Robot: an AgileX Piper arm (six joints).
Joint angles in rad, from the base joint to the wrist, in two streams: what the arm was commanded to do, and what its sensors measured. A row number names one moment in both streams.
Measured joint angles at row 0: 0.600 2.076 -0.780 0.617 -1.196 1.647
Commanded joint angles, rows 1 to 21: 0.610 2.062 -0.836 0.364 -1.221 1.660; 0.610 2.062 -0.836 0.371 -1.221 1.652; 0.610 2.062 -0.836 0.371 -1.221 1.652; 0.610 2.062 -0.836 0.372 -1.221 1.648; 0.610 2.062 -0.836 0.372 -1.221 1.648; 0.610 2.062 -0.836 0.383 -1.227 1.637; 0.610 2.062 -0.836 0.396 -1.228 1.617; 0.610 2.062 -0.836 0.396 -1.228 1.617; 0.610 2.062 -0.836 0.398 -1.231 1.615; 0.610 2.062 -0.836 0.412 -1.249 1.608; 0.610 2.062 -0.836 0.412 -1.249 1.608; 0.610 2.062 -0.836 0.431 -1.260 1.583; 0.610 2.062 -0.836 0.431 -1.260 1.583; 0.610 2.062 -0.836 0.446 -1.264 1.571; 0.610 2.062 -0.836 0.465 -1.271 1.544; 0.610 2.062 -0.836 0.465 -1.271 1.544; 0.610 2.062 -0.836 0.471 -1.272 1.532; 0.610 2.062 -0.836 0.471 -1.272 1.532; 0.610 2.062 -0.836 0.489 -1.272 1.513; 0.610 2.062 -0.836 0.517 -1.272 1.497; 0.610 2.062 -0.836 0.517 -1.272 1.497
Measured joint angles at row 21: 0.603 2.076 -0.781 0.646 -1.196 1.550
